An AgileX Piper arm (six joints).
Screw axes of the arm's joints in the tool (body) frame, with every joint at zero. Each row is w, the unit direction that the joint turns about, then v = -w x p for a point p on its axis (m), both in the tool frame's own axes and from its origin. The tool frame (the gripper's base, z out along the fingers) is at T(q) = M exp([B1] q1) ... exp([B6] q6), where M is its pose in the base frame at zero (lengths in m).
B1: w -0.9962 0 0.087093 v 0 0.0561 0
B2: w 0 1 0 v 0.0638 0 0.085
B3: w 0 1 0 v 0.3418 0 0.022
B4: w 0 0 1 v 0 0 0
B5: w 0 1 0 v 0.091 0 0
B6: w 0 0 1 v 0 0 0
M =
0.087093 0 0.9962 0.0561
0 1 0 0
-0.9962 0 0.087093 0.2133
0 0 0 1
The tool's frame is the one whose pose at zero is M.
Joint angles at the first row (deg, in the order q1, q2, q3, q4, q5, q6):
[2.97 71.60 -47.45 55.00 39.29 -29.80]
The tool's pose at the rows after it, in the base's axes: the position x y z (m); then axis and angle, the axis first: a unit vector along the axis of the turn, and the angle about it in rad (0 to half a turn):
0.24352, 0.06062, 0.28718, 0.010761, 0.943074, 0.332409, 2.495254
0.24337, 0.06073, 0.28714, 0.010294, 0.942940, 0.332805, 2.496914
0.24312, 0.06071, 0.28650, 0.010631, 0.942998, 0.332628, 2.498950
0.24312, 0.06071, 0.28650, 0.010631, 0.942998, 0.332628, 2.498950
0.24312, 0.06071, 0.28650, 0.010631, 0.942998, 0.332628, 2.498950
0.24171, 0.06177, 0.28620, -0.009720, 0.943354, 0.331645, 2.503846
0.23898, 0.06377, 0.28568, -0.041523, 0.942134, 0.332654, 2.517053
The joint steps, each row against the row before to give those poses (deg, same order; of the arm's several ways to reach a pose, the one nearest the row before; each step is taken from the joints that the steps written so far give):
[0.00 0.00 0.00 0.00 0.73 0.01]
[0.00 0.00 0.00 0.00 0.12 0.00]
[-0.01 0.00 0.12 0.00 0.00 0.00]
[0.00 0.00 0.00 0.00 0.00 0.00]
[0.00 0.00 0.00 0.00 0.00 0.00]
[0.00 0.00 -0.01 0.01 1.14 -1.92]
[0.01 0.00 0.00 0.10 2.15 -2.90]

